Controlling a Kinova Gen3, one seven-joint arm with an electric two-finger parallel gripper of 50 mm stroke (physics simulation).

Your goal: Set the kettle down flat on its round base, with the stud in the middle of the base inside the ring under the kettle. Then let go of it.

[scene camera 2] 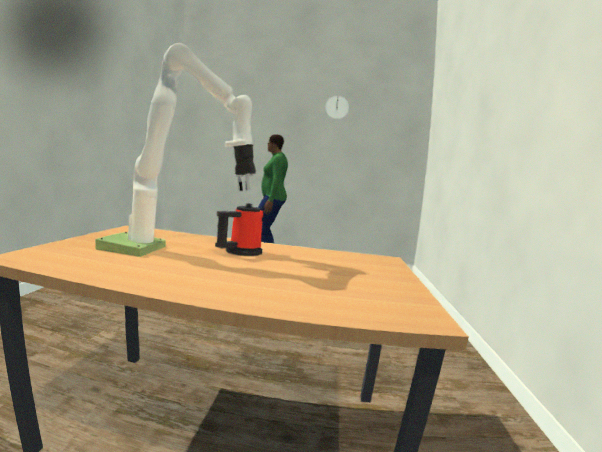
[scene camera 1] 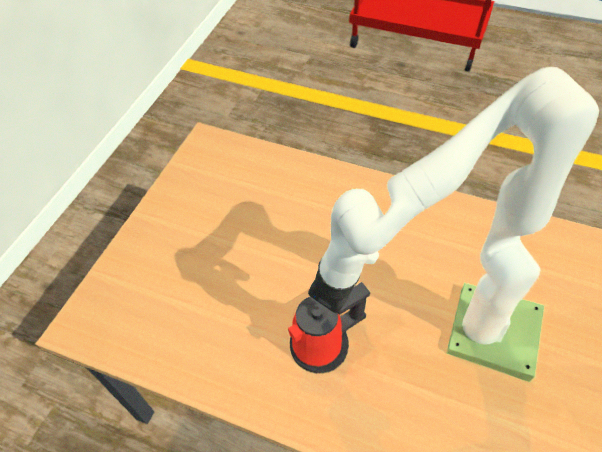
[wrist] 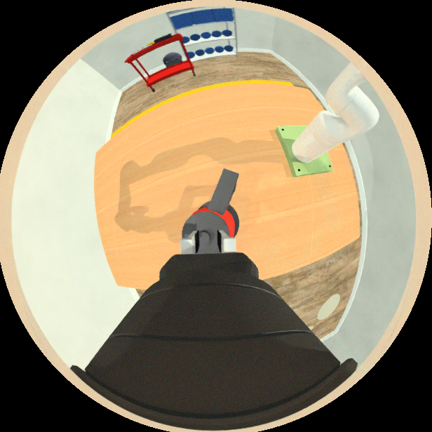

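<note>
The red kettle stands upright on its dark round base, and looks level in scene camera 2. Its dark handle points toward the arm's mount. The stud and the ring are hidden under the kettle. My gripper is open and empty, a short way above the lid knob and apart from it. The fingertips are hidden in scene camera 1.
The wooden table bears the green mounting plate of the arm. A red cart stands on the floor past the table. A person in green stands behind the table.
</note>
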